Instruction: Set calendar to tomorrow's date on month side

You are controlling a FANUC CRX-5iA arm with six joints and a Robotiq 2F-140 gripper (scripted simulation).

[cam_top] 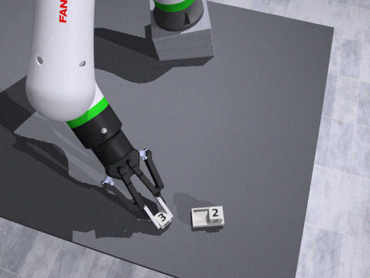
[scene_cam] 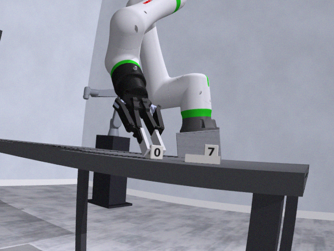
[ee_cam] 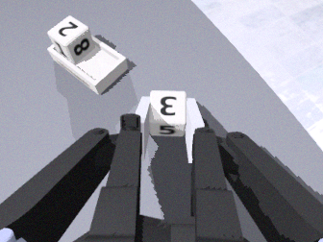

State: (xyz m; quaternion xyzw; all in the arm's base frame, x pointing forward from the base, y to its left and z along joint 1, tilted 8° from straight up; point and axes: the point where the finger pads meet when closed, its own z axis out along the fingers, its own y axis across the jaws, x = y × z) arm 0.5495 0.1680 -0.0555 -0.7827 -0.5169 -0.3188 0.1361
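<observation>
Right now the cube is 1 cm ahead of my hand, 2 cm to the left of it and 2 cm below it. The rest, counted from my hand: tray (4 cm behind, 11 cm to the left, 3 cm below).
</observation>
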